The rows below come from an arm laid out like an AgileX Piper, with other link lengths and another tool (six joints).
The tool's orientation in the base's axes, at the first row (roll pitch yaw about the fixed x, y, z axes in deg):
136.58, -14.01, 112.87
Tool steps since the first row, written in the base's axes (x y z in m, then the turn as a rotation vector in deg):
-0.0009, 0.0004, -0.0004, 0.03, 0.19, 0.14
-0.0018, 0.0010, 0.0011, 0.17, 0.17, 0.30
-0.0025, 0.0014, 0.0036, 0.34, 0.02, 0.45
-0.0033, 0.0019, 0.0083, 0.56, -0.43, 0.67
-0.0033, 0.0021, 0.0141, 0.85, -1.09, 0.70
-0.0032, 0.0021, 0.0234, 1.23, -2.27, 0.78
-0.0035, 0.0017, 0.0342, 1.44, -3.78, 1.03
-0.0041, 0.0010, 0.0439, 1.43, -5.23, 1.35
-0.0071, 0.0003, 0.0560, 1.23, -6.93, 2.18
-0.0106, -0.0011, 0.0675, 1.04, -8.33, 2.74
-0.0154, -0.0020, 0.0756, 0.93, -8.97, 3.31
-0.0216, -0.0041, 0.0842, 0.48, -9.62, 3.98
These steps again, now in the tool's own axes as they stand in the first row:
0.0006, -0.0009, -0.0001, 0.19, 0.14, 0.00
0.0018, -0.0005, -0.0014, 0.16, 0.35, -0.04
0.0031, 0.0007, -0.0033, 0.00, 0.55, -0.12
0.0050, 0.0034, -0.0069, -0.43, 0.80, -0.34
0.0065, 0.0073, -0.0109, -1.13, 0.95, -0.48
0.0087, 0.0135, -0.0174, -2.30, 1.13, -0.83
0.0111, 0.0205, -0.0253, -3.67, 1.26, -1.53
0.0131, 0.0264, -0.0328, -4.89, 1.28, -2.39
0.0165, 0.0322, -0.0433, -6.13, 1.46, -3.82
0.0194, 0.0371, -0.0540, -7.18, 1.52, -4.92
0.0223, 0.0389, -0.0628, -7.57, 1.73, -5.66
0.0249, 0.0398, -0.0733, -7.82, 1.77, -6.66

